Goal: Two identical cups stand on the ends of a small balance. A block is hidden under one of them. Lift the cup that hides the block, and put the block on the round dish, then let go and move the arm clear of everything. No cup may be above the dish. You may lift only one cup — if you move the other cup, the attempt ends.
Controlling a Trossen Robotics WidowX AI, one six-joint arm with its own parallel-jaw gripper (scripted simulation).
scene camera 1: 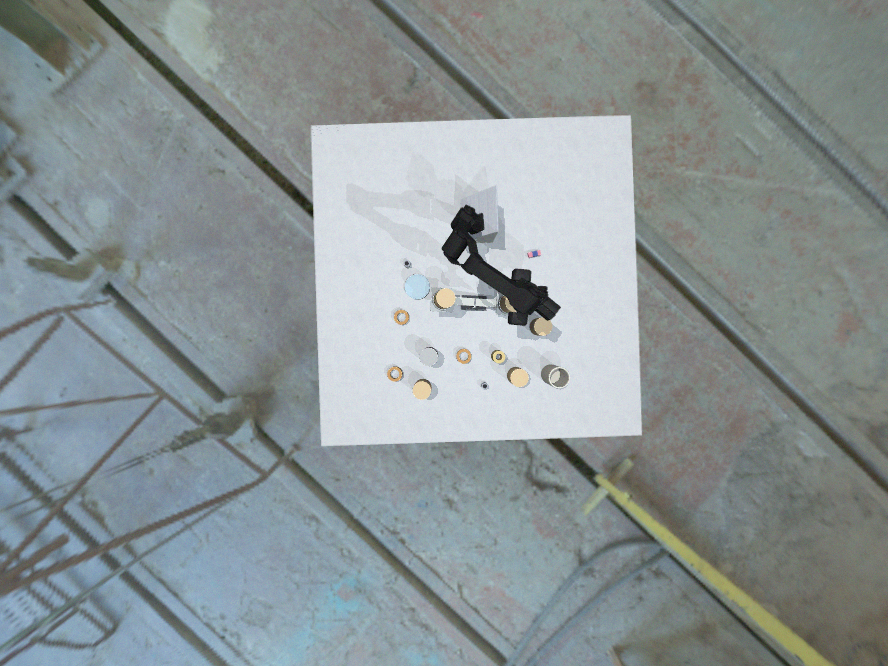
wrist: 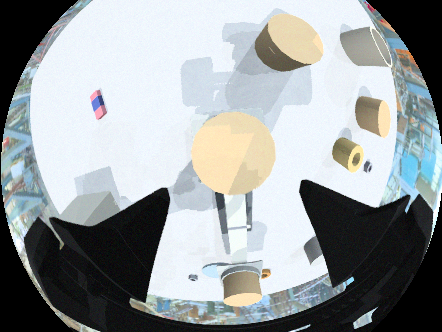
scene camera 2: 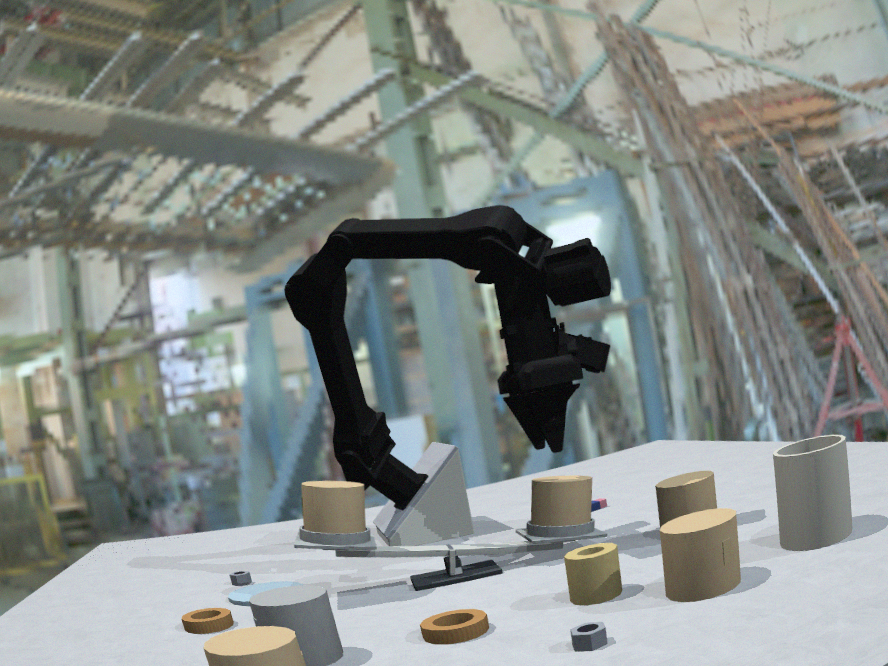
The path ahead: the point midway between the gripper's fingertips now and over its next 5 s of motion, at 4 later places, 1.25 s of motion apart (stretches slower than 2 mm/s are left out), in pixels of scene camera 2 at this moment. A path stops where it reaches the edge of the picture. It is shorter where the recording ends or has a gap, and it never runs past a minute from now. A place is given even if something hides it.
My gripper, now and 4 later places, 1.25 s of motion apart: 548, 450; 561, 496; 562, 503; 553, 470; 550, 424
